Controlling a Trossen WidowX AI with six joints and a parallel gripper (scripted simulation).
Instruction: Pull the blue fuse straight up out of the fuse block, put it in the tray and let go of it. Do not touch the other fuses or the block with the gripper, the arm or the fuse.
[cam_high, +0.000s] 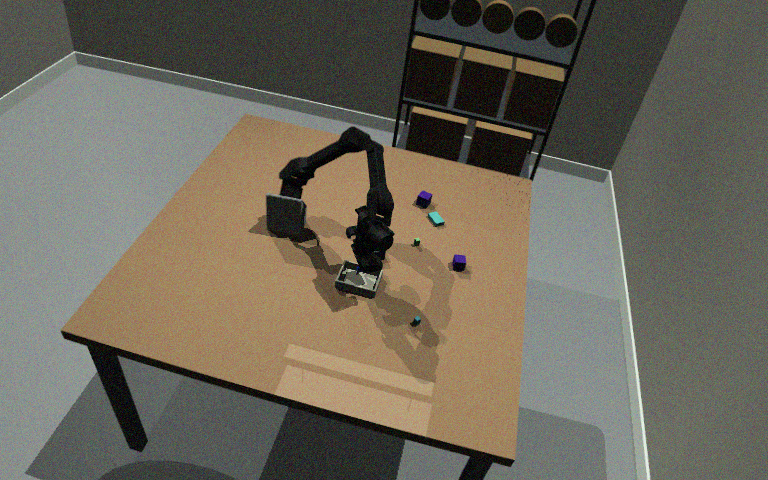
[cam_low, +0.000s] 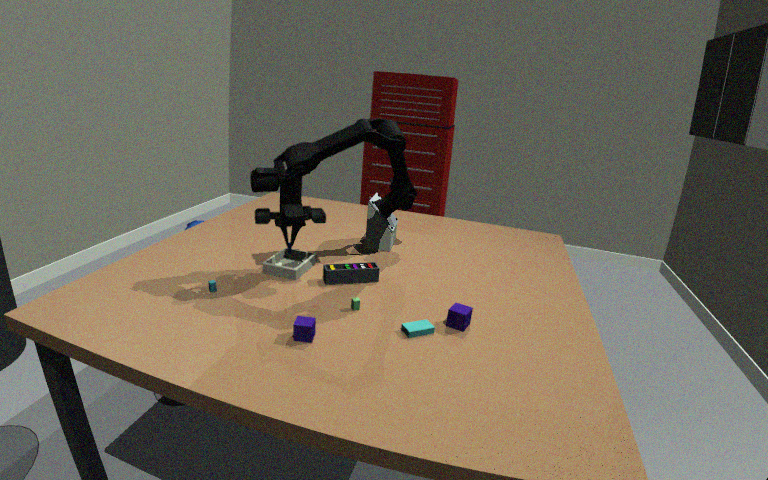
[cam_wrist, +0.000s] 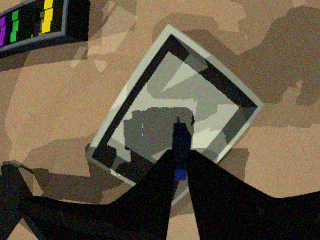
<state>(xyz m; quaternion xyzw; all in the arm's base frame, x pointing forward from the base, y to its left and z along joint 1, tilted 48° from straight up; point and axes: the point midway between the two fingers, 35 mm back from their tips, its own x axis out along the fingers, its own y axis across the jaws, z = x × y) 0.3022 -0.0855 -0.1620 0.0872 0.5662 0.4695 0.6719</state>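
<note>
My gripper tip is now 1 cm above the blue fuse. From my gripper tip the other things lie so: small teal piece (21 cm ahead, 11 cm to the right, 5 cm below); then tray (6 cm below); then small green piece (24 cm to the left, 15 cm ahead, 5 cm below).
</note>
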